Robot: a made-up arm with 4 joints.
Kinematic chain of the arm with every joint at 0, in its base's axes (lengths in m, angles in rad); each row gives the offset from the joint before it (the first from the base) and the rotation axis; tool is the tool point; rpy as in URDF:
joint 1: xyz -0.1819 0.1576 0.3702 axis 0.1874 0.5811 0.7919
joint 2: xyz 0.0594 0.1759 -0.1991 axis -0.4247 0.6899 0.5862
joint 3: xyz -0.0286 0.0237 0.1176 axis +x
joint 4: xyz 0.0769 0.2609 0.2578 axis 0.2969 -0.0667 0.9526
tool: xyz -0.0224 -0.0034 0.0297 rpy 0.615 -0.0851 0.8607
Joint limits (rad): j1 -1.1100..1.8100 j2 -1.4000..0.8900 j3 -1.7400..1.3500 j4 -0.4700..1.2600
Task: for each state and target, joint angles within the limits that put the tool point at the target. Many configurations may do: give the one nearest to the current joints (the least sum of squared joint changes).
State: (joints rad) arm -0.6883 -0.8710 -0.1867 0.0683
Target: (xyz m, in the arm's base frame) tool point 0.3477 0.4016 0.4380
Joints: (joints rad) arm -1.1100 -0.2555 -0.9506 -0.1330
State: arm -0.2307 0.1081 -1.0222 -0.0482
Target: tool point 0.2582 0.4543 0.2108
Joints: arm -0.4602 -0.7050 -1.6713 0.1387
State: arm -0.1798 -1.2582 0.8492 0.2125
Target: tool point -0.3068 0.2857 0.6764
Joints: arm 0.3874 -0.7573 0.4355 0.0625
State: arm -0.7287 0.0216 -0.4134 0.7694
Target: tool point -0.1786 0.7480 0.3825
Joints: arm 0.1288 0.4589 -0.4126 0.5858
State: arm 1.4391 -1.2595 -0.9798 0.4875
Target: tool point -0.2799 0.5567 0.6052
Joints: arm 0.7824 -0.9163 -0.5984 0.1456
